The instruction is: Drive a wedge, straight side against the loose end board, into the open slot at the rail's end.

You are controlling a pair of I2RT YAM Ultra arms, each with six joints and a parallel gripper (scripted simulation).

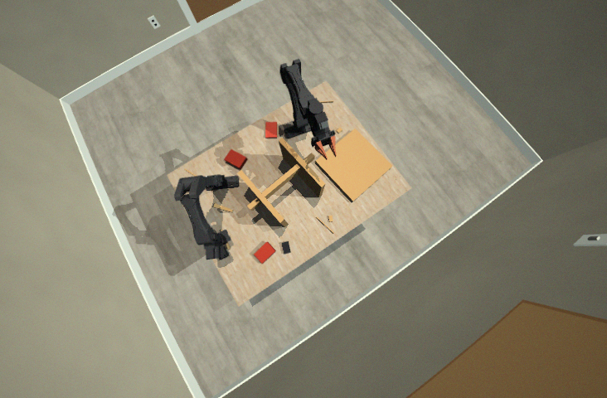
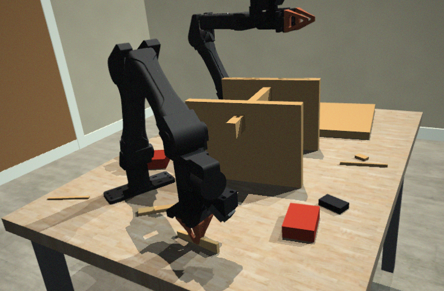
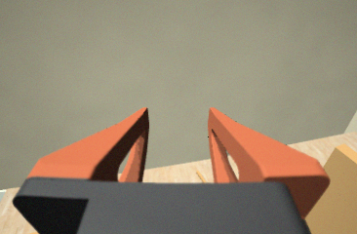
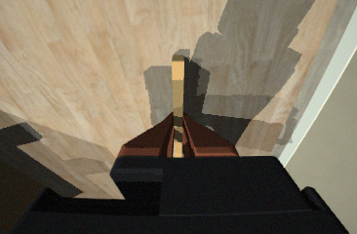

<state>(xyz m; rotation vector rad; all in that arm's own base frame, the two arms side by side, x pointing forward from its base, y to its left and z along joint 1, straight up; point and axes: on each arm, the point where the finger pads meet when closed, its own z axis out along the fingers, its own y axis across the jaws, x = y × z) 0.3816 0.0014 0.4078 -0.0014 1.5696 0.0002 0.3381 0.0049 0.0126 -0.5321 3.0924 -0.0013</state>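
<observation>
Now: the rail 440 mm to the left of my right hand, 170 mm above it and 30 mm behind it. Also, from my right hand: flat panel 870 mm to the left, 90 mm ahead; then black block 250 mm to the left, 240 mm ahead.
Right now the rail is 22 cm below my left hand, 21 cm to the right of it and 10 cm behind it. Also, from my left hand: flat panel 39 cm below, 22 cm to the left, 2 cm ahead; black block 40 cm to the right, 40 cm below, 17 cm ahead.
</observation>
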